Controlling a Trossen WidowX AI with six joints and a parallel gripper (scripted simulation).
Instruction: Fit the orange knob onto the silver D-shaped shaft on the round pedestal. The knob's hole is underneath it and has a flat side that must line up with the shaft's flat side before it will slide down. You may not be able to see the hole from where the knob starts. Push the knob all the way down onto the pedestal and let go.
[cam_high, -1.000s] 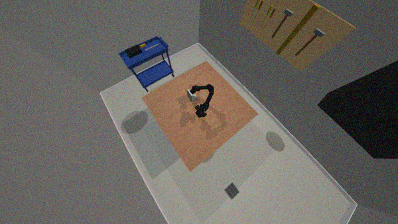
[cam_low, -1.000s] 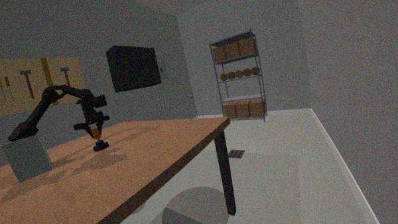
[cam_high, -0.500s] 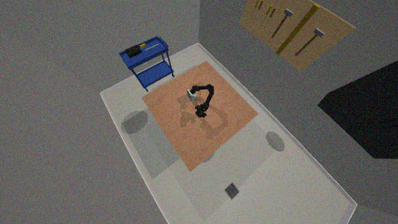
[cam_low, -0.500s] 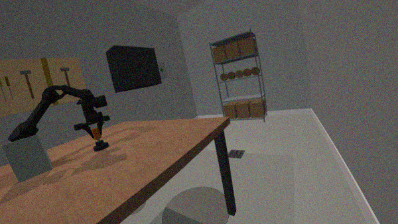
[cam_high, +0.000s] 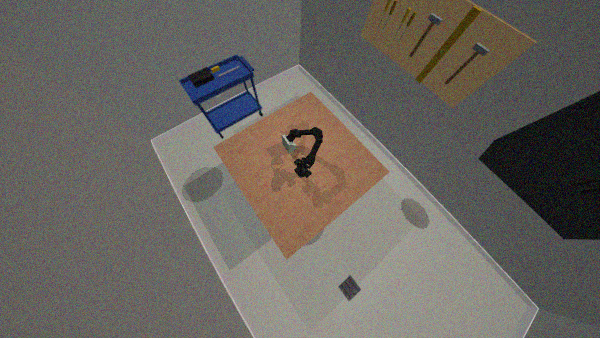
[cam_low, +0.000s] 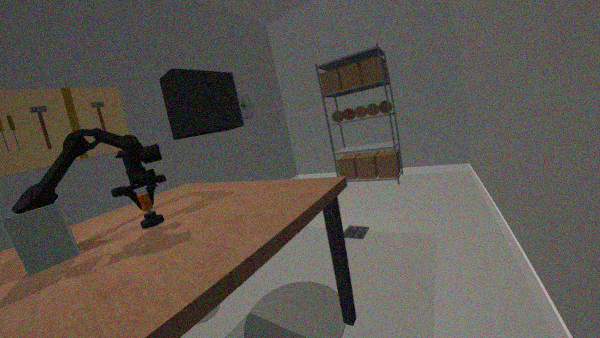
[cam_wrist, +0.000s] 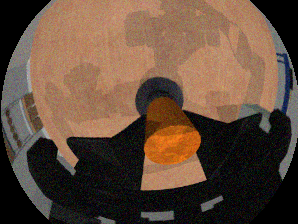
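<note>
My gripper tip is now 30 mm below the orange knob. Also, from my gripper tip: dark round pedestal: 40 mm below.
</note>
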